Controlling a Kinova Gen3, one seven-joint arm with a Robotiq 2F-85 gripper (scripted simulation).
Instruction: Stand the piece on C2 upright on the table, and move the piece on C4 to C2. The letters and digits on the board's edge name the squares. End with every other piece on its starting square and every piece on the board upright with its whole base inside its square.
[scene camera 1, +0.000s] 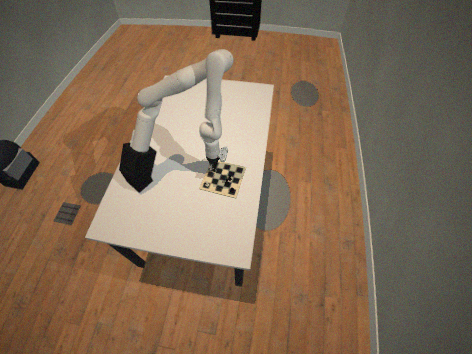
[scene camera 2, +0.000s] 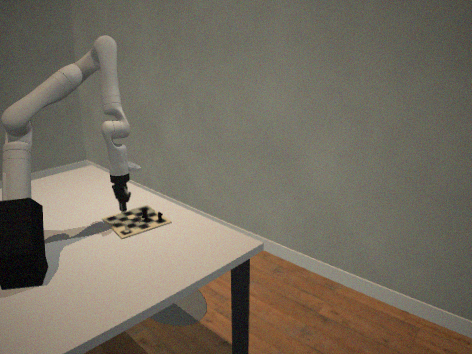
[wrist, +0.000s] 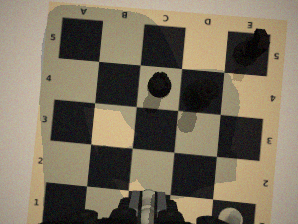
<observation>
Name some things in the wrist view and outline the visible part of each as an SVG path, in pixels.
A chessboard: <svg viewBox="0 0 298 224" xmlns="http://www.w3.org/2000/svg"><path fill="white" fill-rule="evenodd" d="M49 1L27 224L39 224L83 209L96 211L98 219L102 219L102 217L109 218L111 212L118 208L122 198L131 198L133 190L143 191L147 189L154 190L155 192L165 192L166 199L174 200L177 203L178 211L182 213L185 222L196 224L196 218L199 216L218 218L218 214L222 209L233 207L241 213L243 218L242 224L270 224L288 20ZM216 82L220 90L219 94L206 108L194 110L186 105L183 94L189 84L205 80ZM156 72L166 73L172 85L169 94L162 98L154 97L148 90L148 81ZM265 29L270 42L268 49L253 64L248 66L238 64L233 55L235 47L241 42L253 39L254 31L257 28Z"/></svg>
A black piece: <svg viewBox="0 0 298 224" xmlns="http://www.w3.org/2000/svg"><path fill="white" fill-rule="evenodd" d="M265 29L256 29L253 39L241 42L235 47L233 55L238 64L243 66L251 65L268 49L270 42Z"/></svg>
A black piece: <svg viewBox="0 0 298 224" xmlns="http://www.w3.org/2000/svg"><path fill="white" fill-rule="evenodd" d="M216 82L205 80L189 84L183 94L186 105L194 110L206 108L219 94L220 90Z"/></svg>
</observation>
